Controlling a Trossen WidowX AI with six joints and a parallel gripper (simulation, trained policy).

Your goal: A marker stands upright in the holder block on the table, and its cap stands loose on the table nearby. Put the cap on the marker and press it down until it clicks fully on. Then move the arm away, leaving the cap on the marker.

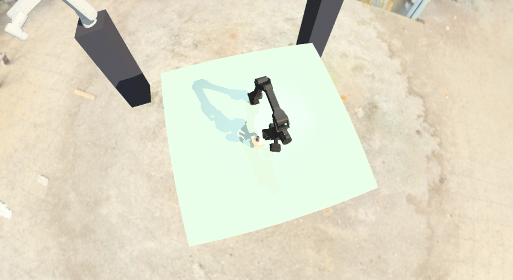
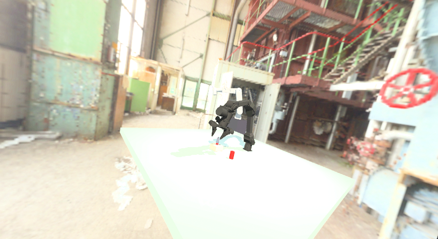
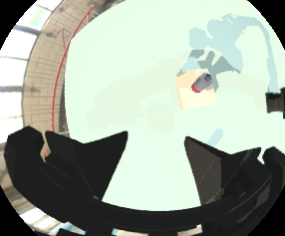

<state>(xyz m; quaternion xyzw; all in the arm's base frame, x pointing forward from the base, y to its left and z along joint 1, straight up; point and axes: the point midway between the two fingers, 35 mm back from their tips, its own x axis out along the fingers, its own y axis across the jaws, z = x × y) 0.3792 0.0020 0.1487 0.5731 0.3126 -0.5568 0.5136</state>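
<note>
My gripper tip is now 80 mm past the red cap, 100 mm to the right of it and 90 mm above it. Round my gripper tip: holder block: 80 mm behind, 60 mm to the right, 100 mm below.
</note>
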